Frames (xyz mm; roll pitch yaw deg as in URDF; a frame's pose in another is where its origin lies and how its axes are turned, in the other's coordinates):
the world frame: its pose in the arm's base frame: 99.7 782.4 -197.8 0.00 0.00 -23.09
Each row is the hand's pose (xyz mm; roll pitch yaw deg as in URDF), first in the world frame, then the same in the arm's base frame.
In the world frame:
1: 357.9 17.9 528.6 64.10 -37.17 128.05
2: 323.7 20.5 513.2 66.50 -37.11 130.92
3: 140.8 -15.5 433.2 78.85 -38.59 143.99
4: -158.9 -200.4 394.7 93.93 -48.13 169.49
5: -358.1 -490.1 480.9 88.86 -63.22 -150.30
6: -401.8 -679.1 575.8 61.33 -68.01 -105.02
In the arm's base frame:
1: 435.9 658.5 330.8 64.10 -37.17 104.96
2: 405.5 674.3 315.4 66.50 -37.11 107.83
3: 223.1 712.9 235.4 78.85 -38.59 120.90
4: -125.1 660.4 196.9 93.93 -48.13 146.40
5: -421.9 472.0 283.1 88.86 -63.22 -173.39
6: -536.2 315.3 378.0 61.33 -68.01 -128.11

